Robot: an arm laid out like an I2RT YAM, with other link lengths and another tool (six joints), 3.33 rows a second.
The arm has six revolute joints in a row. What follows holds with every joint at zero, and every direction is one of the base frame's.
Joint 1 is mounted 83.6 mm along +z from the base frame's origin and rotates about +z.
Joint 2 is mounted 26 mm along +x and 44.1 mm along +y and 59.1 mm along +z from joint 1 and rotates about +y.
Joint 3 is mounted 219.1 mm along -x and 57.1 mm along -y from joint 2 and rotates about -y.
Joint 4 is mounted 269.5 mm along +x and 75.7 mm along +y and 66 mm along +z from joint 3 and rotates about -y.
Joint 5 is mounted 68.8 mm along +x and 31.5 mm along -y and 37.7 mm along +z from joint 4 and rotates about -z.
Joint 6 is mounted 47.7 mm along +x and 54.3 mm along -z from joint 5 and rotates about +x.
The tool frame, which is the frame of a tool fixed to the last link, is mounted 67 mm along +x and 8 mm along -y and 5 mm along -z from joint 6; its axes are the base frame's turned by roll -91.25, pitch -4.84 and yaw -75.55 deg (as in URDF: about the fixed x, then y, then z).
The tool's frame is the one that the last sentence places.
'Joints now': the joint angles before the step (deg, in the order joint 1, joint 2, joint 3, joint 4, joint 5, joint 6). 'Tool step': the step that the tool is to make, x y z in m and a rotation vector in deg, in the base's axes. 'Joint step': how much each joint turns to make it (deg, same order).
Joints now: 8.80, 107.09, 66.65, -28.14, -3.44, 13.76
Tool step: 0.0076, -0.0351, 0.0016, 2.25, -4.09, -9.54
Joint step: -5.41, -2.76, -3.98, 5.80, 0.01, 4.52
